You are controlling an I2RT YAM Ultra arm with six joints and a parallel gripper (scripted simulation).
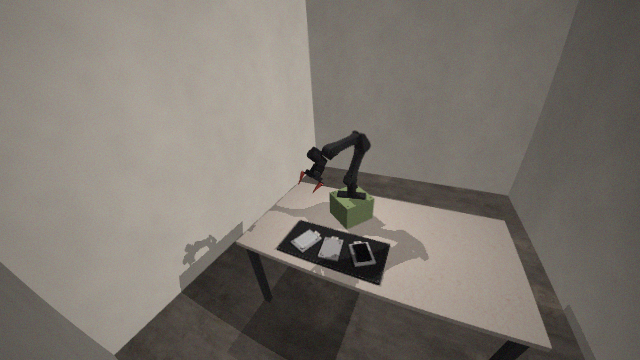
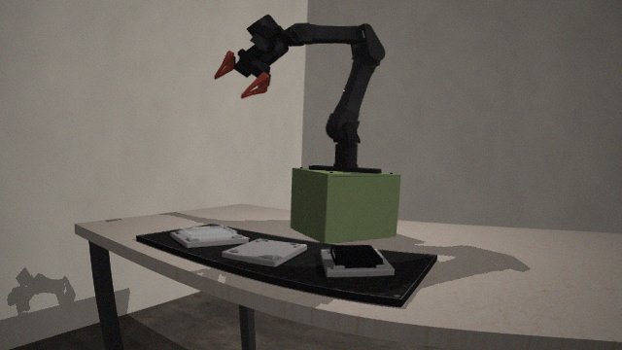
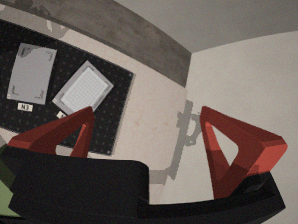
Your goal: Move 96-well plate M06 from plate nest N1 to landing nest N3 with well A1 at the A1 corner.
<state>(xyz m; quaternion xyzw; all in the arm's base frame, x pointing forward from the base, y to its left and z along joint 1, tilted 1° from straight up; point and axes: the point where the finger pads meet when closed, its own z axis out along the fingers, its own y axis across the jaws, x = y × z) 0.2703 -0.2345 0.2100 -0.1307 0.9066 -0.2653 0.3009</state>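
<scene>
The white 96-well plate lies 60 mm ahead of my hand, 20 mm to the right of it and 360 mm below it. Also, from my hand: label 30 mm behind, 30 mm to the left, 370 mm below; then black plate 100 mm ahead, 340 mm to the left, 360 mm below.
</scene>
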